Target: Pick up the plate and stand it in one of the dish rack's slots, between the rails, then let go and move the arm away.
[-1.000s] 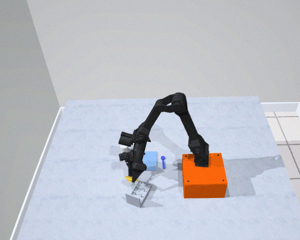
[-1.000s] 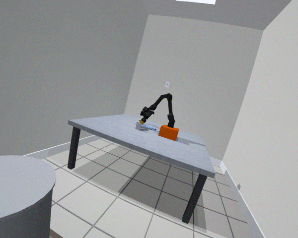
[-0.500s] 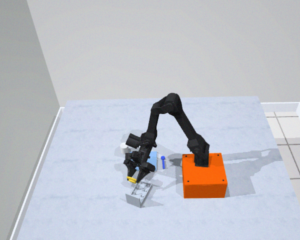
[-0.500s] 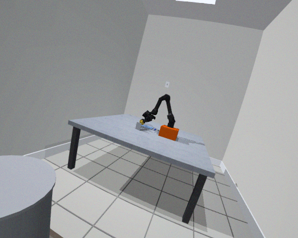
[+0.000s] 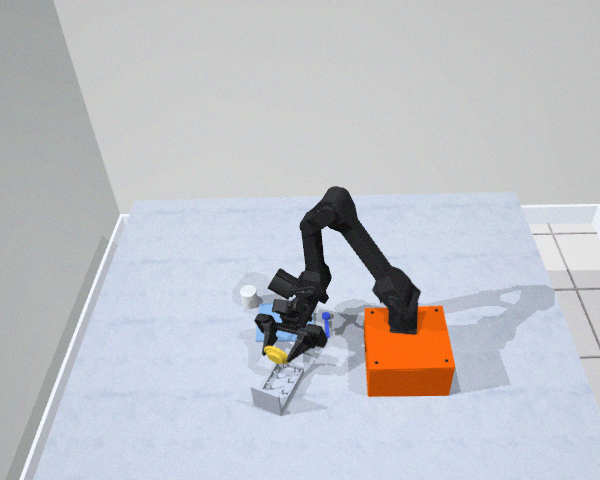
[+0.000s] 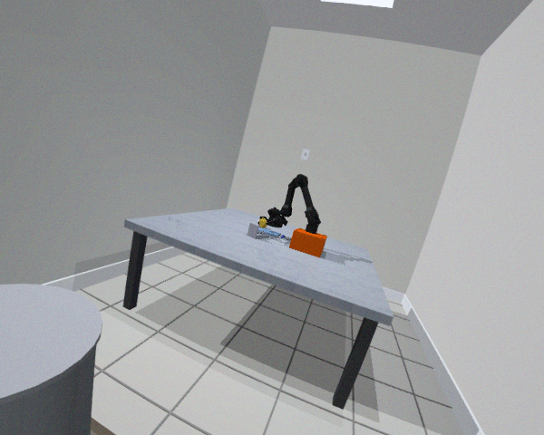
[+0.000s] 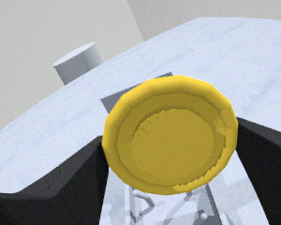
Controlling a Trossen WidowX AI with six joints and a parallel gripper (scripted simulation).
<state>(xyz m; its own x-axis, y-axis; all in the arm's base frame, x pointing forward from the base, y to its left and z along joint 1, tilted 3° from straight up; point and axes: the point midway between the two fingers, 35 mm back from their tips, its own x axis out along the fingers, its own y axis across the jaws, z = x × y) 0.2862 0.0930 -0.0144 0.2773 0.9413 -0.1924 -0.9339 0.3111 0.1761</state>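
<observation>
Now: gripper tip 1 cm past the grey dish rack, 3 cm to the right of it and 6 cm above it. From my gripper tip the other things lie so: blue spoon: 9 cm behind, 19 cm to the right, 8 cm below; then white cup: 13 cm ahead, 24 cm to the right, 6 cm below; then yellow plate: 1 cm to the right.
</observation>
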